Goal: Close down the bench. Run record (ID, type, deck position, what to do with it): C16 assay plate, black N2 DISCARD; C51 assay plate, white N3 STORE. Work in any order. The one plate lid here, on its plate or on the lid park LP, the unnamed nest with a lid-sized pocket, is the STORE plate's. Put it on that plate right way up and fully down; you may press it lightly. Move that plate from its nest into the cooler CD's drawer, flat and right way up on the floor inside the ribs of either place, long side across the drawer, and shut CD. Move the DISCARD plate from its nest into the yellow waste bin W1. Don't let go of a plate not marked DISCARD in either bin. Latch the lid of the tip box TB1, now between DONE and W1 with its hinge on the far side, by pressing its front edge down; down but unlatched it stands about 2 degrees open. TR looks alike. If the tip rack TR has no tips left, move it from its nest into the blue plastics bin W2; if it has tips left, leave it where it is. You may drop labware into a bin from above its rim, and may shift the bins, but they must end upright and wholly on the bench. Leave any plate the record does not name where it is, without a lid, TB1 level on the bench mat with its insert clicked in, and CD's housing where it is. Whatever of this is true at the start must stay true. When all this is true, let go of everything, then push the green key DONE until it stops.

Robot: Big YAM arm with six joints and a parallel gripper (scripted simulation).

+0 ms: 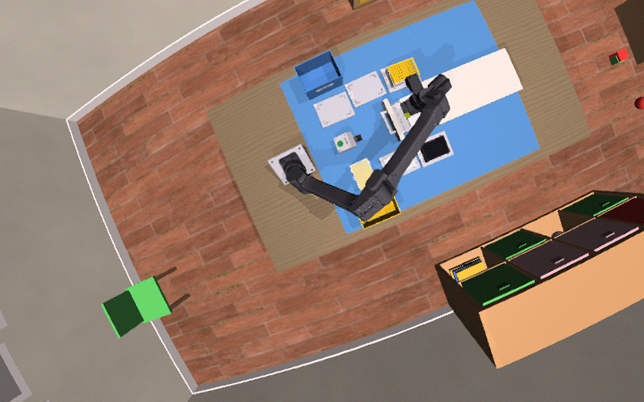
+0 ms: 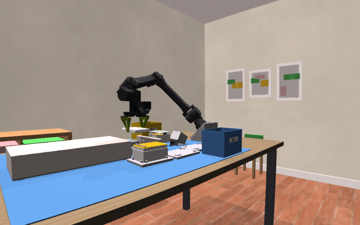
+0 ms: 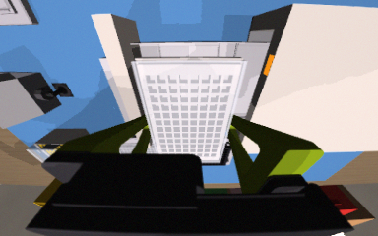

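Right now the drawer is 4 cm ahead of my hand and 9 cm below it. From my hand the other things lie so: white cooler CD: 17 cm ahead, 1 cm to the right, 9 cm below; then plate lid: right at my hand; then white plate: right at my hand.
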